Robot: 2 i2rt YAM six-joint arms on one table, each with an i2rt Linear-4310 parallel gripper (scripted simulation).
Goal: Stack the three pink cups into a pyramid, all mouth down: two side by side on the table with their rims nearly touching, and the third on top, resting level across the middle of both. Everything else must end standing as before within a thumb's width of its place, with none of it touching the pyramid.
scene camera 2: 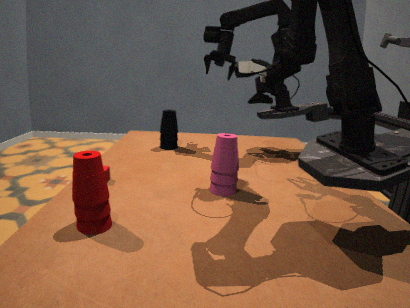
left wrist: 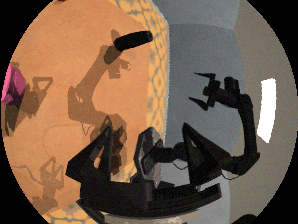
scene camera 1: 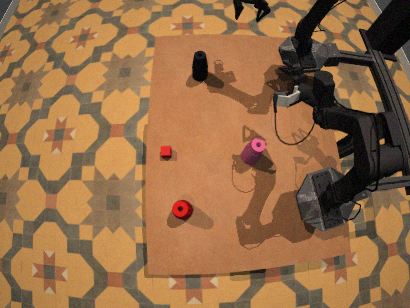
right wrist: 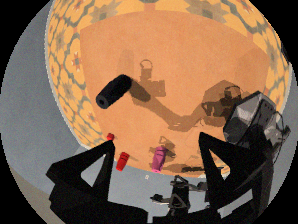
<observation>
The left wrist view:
my left gripper: 147, 128
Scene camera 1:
my left gripper: 278, 79
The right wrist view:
my right gripper: 155, 142
</observation>
